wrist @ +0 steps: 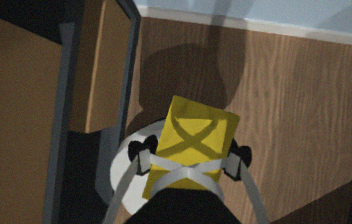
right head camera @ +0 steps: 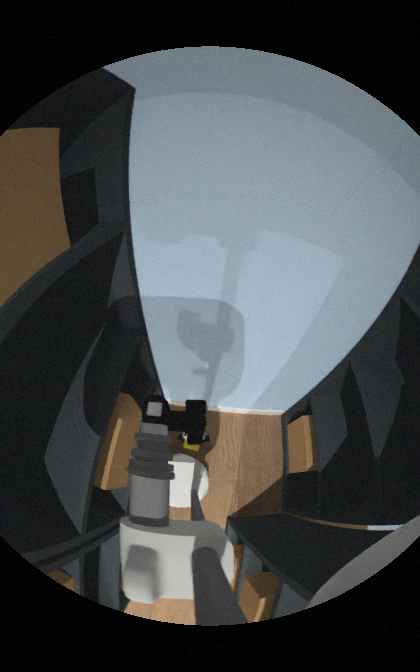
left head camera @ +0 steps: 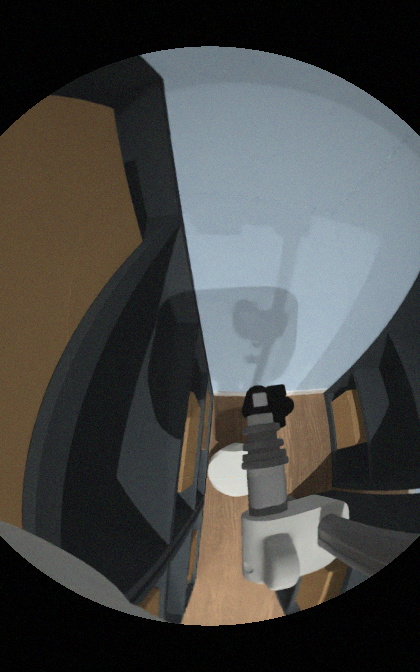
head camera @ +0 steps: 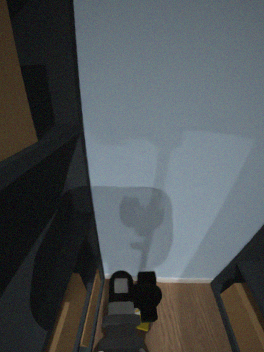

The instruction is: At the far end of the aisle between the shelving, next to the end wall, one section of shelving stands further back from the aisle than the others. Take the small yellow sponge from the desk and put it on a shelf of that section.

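Frame: origin at the robot's base, x up, y back, z right, level; centimetres.
Where they show: gripper, fingertip midpoint: [wrist: 189, 148].
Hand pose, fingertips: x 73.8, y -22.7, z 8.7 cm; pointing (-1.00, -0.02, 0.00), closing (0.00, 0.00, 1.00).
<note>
After its pixels a point has its place.
The yellow sponge [head camera: 144, 327] @[x 78.6, y -18.0, z 9.1 cm] [right head camera: 191, 445] [wrist: 200, 137] @[x 78.7, y -24.7, z 9.7 cm] is held between the fingertips of my gripper [wrist: 189, 148] @[x 73.8, y -22.7, z 8.7 cm] [right head camera: 195, 439], which is shut on it, above the floor. In the left head view the sponge is hidden behind the wrist. The set-back shelving section [head camera: 250, 270] @[x 50.6, y -43.3, z 95.5 cm] [left head camera: 372, 390] [right head camera: 332, 415] stands at the far right against the end wall [head camera: 165, 100] @[x 151.3, y -64.3, z 15.5 cm] [left head camera: 280, 150] [right head camera: 250, 150]. It is dark, with a brown box low in it. My gripper is left of this section, apart from it. The desk does not show.
Dark shelving [left head camera: 150, 450] [right head camera: 67, 435] with brown boxes stands close on the left. A nearer right section [left head camera: 380, 510] [right head camera: 300, 545] juts further into the aisle than the far right one. My round white base [left head camera: 225, 470] [right head camera: 185, 482] [wrist: 125, 172] is below the arm. Wooden floor [right head camera: 240, 450] lies between the sections.
</note>
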